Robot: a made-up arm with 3 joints.
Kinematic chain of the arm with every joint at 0, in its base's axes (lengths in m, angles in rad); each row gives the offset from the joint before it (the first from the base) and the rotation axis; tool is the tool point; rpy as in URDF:
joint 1: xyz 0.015 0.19 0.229 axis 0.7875 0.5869 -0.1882
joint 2: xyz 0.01 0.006 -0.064 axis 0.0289 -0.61 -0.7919
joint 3: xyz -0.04 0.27 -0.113 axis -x
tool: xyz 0.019 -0.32 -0.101 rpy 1.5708 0 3.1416
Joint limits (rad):
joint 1: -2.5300..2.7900
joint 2: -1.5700..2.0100
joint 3: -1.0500..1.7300
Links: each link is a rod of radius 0.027 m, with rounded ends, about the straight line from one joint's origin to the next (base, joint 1, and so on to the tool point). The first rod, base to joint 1, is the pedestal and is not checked.
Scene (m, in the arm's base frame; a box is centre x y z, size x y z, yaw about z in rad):
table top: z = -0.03
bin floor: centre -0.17 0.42 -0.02 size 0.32 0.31 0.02 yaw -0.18
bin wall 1: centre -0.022 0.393 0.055 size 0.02 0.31 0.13 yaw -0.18
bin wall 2: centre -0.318 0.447 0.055 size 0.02 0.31 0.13 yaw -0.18
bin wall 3: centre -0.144 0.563 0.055 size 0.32 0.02 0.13 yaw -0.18
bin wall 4: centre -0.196 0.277 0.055 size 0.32 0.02 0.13 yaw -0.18
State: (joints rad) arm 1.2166 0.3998 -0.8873
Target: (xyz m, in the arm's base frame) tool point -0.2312 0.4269 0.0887
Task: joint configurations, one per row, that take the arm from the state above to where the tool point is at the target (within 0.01 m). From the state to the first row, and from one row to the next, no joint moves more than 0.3 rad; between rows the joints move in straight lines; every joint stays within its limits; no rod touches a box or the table.
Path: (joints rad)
1: 1.2833 0.1312 -0.7247
2: 1.3499 -0.1375 -0.5622
3: 1.4166 -0.4061 -0.3996
4: 1.4833 -0.6748 -0.2371
5: 1.2666 -0.5953 -0.2827
6: 1.0499 -0.5159 -0.3283

